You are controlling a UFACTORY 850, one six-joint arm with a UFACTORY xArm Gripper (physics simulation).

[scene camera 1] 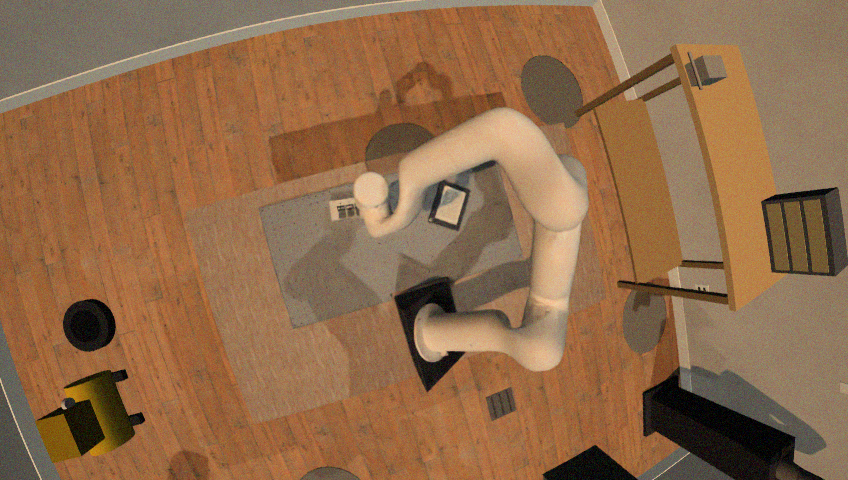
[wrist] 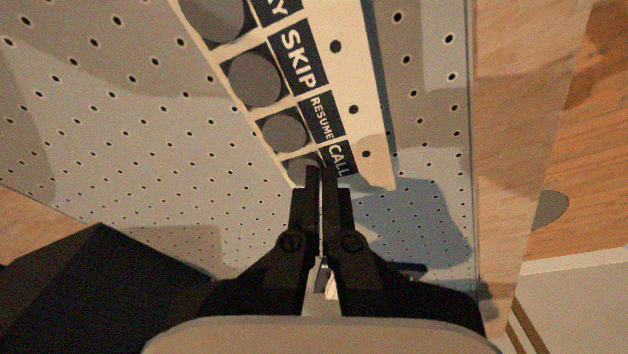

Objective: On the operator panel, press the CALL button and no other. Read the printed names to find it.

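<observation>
The white operator panel (scene camera 1: 335,216) (wrist: 345,75) lies on the grey perforated plate, partly hidden by the arm in the scene view. In the wrist view the printed names SKIP (wrist: 299,59), RESUME (wrist: 322,117) and CALL (wrist: 338,159) show, with part of another name at the top. A round grey button stands beside each name. The CALL button (wrist: 298,171) is at the near end, partly covered by the fingertips. My gripper (wrist: 320,183) is shut and empty. Its tips overlap the CALL button in the view; whether they touch it I cannot tell.
The grey perforated plate (scene camera 1: 368,267) (wrist: 150,175) lies under the panel. A black-framed tray (scene camera 1: 450,205) stands on the plate, right of the panel in the scene view. The arm's black base plate (scene camera 1: 428,377) is near the plate's front edge. A wooden shelf unit (scene camera 1: 728,178) stands at the right.
</observation>
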